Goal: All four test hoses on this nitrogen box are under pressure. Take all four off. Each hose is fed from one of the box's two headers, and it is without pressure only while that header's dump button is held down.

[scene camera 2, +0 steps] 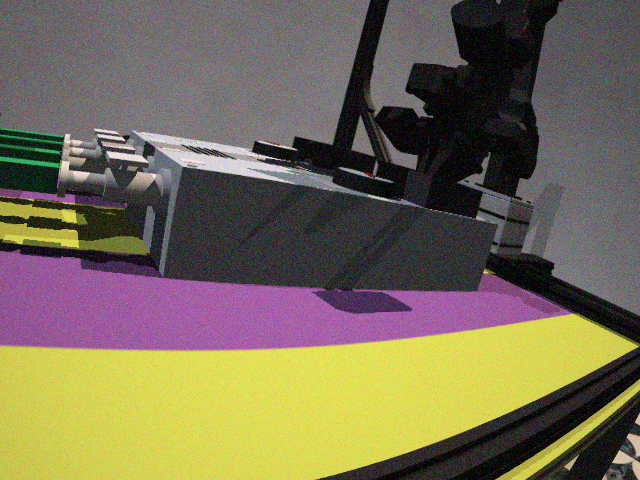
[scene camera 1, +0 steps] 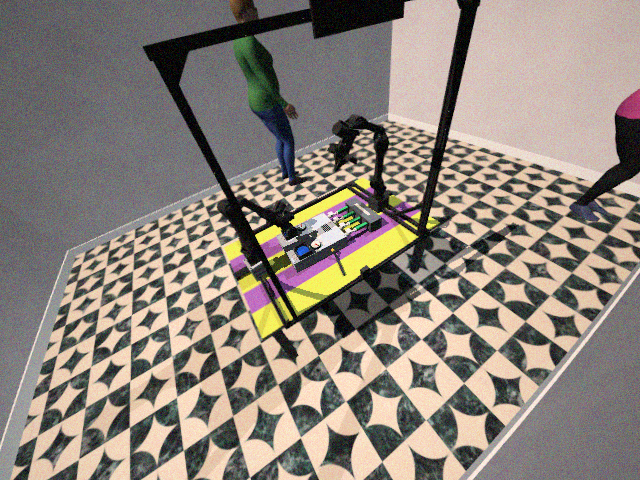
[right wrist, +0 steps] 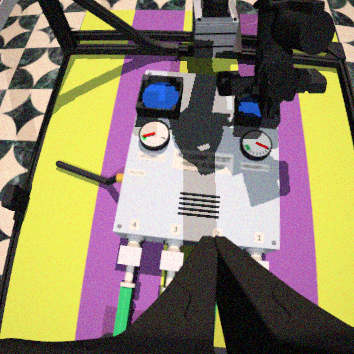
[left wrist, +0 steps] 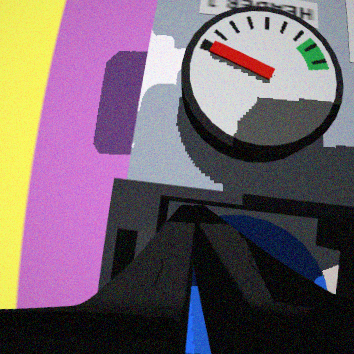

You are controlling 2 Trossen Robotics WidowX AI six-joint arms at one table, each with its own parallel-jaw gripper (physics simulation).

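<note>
My left gripper (left wrist: 190, 216) and (right wrist: 264, 123): shut, touching a grey nitrogen box (left wrist: 209, 132) and (right wrist: 201, 173). My right gripper (right wrist: 211, 246): shut, holding nothing. Blue dump button (left wrist: 281, 244) and (right wrist: 159, 94): visible.
</note>
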